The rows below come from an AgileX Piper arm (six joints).
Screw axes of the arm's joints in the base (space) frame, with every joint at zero. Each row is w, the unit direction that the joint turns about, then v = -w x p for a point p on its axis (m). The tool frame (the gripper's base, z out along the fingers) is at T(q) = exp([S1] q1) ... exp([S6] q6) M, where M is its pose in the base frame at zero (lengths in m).
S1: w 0 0 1 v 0 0 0
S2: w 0 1 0 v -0.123 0 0
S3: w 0 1 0 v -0.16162 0 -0.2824
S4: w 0.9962 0 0.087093 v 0 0.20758 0
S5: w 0 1 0 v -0.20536 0 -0.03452
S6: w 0.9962 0 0.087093 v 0 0.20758 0
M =
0.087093 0 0.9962 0.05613
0 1 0 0
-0.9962 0 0.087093 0.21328
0 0 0 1
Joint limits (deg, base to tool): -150..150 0..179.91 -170..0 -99.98..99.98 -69.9..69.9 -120..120
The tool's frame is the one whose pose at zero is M.
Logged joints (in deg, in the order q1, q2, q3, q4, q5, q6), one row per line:
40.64, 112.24, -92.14, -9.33, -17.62, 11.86
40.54, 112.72, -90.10, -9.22, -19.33, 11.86
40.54, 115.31, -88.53, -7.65, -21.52, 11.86
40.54, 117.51, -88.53, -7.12, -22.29, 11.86
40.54, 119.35, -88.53, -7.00, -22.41, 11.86
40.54, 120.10, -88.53, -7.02, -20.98, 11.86
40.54, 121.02, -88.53, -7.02, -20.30, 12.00
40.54, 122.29, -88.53, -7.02, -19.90, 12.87
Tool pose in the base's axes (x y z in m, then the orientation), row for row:
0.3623, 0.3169, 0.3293, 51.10, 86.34, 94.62
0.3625, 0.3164, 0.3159, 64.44, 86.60, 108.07
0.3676, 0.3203, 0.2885, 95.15, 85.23, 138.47
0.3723, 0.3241, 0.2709, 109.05, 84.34, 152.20
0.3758, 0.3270, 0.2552, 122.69, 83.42, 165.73
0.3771, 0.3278, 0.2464, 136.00, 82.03, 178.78
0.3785, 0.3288, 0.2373, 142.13, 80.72, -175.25
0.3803, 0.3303, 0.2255, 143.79, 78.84, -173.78
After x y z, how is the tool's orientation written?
As angles about the fixed x, y, z axes (roll, pitch, yaw), in degrees.
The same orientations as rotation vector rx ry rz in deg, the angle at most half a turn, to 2 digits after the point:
-31.13, 84.14, 36.72
-31.37, 84.98, 36.80
-30.61, 87.43, 37.46
-30.55, 89.01, 37.49
-30.94, 90.72, 37.19
-31.51, 92.83, 36.51
-31.83, 94.43, 36.16
-31.60, 96.37, 36.34

